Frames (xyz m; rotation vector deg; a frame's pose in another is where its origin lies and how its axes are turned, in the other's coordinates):
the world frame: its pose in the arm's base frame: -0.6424 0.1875 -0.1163 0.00 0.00 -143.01
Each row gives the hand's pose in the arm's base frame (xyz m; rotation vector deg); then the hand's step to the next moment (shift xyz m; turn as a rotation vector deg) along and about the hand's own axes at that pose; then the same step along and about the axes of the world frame.
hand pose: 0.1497 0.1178 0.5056 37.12 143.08 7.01
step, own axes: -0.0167 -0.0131 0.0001 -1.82 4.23 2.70
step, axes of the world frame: 0.0063 0.0196 0.0053 -5.29 0.57 -0.46
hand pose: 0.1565 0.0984 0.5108 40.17 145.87 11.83
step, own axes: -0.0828 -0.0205 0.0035 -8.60 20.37 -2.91
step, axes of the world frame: -0.0075 0.0810 0.0259 -18.99 -1.94 11.53
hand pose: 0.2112 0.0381 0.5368 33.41 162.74 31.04
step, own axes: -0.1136 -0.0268 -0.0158 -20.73 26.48 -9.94
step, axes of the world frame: -0.0265 0.1135 0.0167 -26.80 6.41 21.69
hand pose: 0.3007 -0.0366 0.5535 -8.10 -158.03 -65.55
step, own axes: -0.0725 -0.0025 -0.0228 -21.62 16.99 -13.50
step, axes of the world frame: -0.0465 0.0601 0.0014 -21.14 13.71 17.42
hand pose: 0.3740 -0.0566 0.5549 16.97 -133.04 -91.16
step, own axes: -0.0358 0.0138 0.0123 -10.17 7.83 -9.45
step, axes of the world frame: -0.0398 -0.0049 0.0039 -9.20 9.33 9.08
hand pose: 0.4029 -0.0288 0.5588 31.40 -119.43 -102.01
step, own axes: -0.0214 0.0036 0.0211 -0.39 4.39 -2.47
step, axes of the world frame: -0.0239 -0.0186 0.0001 -0.22 1.81 4.71
